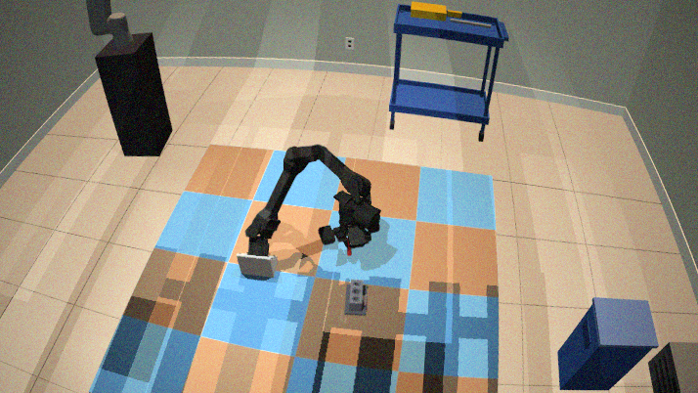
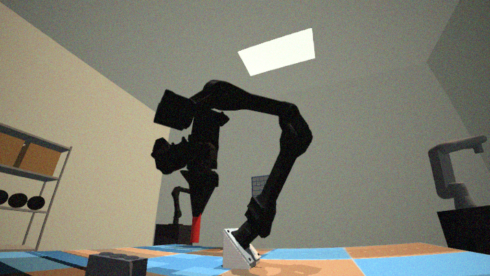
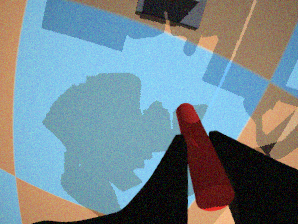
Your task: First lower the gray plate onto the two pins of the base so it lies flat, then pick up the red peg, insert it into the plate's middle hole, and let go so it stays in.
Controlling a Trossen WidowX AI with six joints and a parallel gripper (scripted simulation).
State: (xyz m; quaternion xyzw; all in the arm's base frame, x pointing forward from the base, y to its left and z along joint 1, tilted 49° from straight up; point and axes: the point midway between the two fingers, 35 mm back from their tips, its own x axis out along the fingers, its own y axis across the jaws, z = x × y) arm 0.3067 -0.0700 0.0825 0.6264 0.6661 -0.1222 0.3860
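Right now the gray plate is 13 cm to the right of my gripper tip, 8 cm below it and 3 cm ahead of it. Also, from my gripper tip: red peg right at my gripper tip; base 13 cm to the right, 12 cm below, 3 cm ahead.
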